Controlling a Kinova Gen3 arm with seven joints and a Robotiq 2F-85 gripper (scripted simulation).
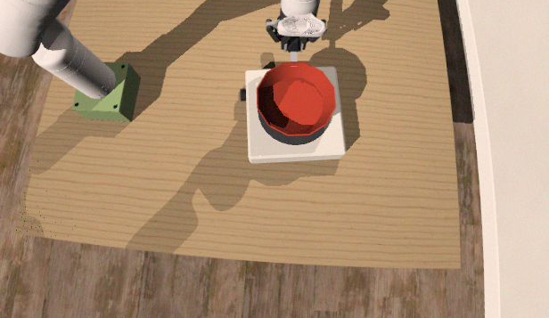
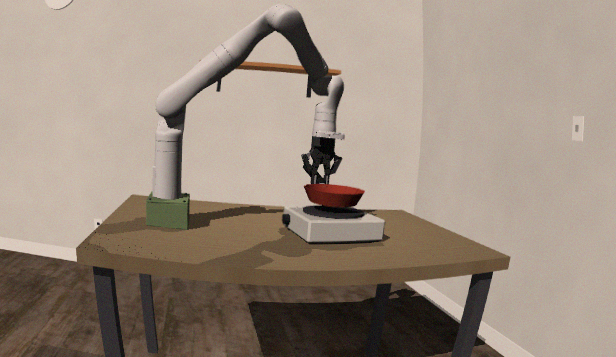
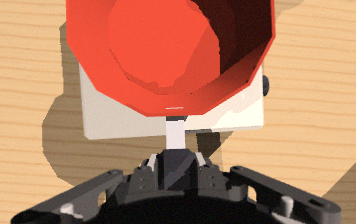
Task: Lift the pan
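Right now the pan is 2 cm ahead of my hand, 7 cm to the right of it and 2 cm below it. Round my hand: hot plate (2 cm ahead, 14 cm to the right, 11 cm below).
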